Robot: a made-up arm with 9 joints.
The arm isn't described. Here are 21 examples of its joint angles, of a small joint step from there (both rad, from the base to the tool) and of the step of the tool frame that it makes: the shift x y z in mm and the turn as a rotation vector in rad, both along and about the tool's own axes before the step.
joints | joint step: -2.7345 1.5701 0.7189 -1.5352 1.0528 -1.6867 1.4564 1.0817 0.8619 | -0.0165 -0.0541 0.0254 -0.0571 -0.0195 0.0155 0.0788 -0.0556 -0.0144
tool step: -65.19 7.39 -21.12 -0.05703 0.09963 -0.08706
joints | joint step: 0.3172 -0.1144 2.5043 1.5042 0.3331 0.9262 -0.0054 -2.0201 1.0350 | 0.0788 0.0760 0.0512 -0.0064 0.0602 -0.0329 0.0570 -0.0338 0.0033
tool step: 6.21 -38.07 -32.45 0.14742 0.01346 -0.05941
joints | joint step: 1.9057 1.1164 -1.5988 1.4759 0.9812 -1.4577 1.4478 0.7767 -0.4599 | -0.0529 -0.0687 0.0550 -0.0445 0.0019 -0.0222 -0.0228 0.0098 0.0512
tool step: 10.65 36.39 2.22 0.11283 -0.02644 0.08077
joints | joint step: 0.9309 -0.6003 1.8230 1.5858 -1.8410 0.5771 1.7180 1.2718 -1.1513 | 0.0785 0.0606 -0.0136 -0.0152 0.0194 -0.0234 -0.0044 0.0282 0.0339
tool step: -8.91 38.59 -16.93 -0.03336 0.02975 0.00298
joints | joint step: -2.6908 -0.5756 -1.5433 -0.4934 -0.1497 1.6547 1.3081 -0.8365 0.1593 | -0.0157 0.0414 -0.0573 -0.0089 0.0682 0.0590 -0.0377 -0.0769 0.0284
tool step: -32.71 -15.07 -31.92 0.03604 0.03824 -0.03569
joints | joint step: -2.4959 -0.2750 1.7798 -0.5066 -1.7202 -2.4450 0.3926 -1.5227 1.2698 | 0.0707 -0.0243 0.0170 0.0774 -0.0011 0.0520 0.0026 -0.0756 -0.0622
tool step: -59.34 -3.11 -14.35 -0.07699 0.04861 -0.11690
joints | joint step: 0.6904 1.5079 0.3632 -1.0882 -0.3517 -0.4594 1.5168 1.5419 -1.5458 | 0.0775 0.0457 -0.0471 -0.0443 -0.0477 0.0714 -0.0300 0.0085 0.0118
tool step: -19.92 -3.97 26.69 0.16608 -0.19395 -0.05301
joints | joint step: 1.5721 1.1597 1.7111 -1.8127 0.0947 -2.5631 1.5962 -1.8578 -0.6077 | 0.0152 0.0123 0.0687 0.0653 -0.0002 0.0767 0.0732 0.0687 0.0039
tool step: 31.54 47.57 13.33 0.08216 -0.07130 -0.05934
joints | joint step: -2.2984 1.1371 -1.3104 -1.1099 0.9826 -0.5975 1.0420 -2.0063 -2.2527 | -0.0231 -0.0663 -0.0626 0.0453 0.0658 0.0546 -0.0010 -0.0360 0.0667
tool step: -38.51 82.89 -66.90 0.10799 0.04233 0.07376
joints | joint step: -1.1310 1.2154 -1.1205 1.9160 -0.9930 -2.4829 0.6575 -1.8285 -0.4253 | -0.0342 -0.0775 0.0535 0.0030 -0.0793 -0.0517 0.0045 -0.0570 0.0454
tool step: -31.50 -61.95 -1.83 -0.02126 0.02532 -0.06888
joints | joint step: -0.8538 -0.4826 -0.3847 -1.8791 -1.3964 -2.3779 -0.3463 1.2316 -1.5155 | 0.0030 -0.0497 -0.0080 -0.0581 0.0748 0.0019 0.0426 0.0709 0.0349
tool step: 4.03 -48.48 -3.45 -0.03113 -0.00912 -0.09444
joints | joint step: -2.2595 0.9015 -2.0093 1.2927 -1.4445 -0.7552 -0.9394 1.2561 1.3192 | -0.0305 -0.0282 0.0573 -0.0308 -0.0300 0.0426 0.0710 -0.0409 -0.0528
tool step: -64.85 28.77 -12.45 -0.06924 -0.00854 -0.19411
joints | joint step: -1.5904 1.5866 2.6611 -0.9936 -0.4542 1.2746 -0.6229 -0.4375 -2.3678 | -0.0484 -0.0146 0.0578 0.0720 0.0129 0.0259 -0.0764 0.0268 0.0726
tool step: 46.69 -54.38 -1.04 0.02013 -0.04247 -0.17307
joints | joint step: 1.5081 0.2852 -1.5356 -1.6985 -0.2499 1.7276 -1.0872 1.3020 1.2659 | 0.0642 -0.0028 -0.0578 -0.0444 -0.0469 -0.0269 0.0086 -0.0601 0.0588
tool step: -36.37 23.28 77.23 0.03381 -0.09292 -0.04667
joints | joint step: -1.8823 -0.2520 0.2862 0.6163 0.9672 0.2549 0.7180 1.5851 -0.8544 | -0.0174 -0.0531 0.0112 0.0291 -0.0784 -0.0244 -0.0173 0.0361 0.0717
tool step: 2.00 8.01 -13.69 0.02200 -0.05819 0.01960
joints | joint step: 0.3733 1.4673 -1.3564 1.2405 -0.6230 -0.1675 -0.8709 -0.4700 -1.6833 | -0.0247 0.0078 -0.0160 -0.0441 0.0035 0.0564 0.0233 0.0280 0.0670
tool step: 20.03 8.73 4.84 0.10020 -0.03992 0.02715
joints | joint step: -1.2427 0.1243 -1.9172 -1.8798 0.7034 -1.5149 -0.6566 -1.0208 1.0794 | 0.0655 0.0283 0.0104 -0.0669 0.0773 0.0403 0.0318 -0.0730 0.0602
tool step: 3.82 20.69 37.57 0.09602 -0.01132 -0.03970
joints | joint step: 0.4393 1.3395 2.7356 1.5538 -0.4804 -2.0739 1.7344 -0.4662 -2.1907 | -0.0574 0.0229 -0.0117 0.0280 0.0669 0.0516 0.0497 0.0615 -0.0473
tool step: -2.06 -25.94 -37.30 -0.08166 0.10190 -0.01046
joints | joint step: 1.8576 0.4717 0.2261 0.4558 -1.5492 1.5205 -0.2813 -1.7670 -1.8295 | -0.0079 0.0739 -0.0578 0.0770 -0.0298 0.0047 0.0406 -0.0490 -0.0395
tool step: 23.24 -15.45 -69.07 -0.03330 -0.08019 0.05188
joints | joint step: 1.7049 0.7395 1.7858 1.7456 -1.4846 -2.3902 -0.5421 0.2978 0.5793 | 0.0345 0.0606 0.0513 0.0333 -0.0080 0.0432 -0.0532 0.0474 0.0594
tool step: -66.69 3.24 28.28 0.11668 0.08625 0.05420
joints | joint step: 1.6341 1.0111 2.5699 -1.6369 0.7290 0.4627 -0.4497 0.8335 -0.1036 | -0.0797 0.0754 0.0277 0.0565 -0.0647 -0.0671 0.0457 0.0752 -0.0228
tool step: 93.94 -92.04 84.34 -0.22300 -0.15754 0.03040
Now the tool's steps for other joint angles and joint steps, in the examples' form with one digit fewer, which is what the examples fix.
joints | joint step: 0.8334 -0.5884 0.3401 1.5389 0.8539 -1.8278 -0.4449 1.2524 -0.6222 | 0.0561 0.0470 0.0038 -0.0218 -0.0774 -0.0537 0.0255 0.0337 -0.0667
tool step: -27.1 -16.2 8.7 -0.0806 0.0632 0.0042
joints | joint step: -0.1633 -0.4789 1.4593 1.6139 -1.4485 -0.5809 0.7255 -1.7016 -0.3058 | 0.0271 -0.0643 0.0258 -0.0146 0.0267 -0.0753 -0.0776 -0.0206 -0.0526
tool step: 14.9 -3.6 6.9 -0.1519 -0.1253 0.0078
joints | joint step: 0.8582 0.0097 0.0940 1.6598 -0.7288 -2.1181 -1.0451 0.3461 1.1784 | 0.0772 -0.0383 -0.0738 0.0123 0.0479 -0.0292 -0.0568 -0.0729 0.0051
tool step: 58.2 -56.0 -19.6 -0.1237 -0.0367 -0.0435
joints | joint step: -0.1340 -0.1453 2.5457 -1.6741 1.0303 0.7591 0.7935 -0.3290 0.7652 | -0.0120 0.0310 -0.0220 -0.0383 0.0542 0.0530 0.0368 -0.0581 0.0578
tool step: -35.7 -4.2 7.8 0.0426 0.0362 -0.0482
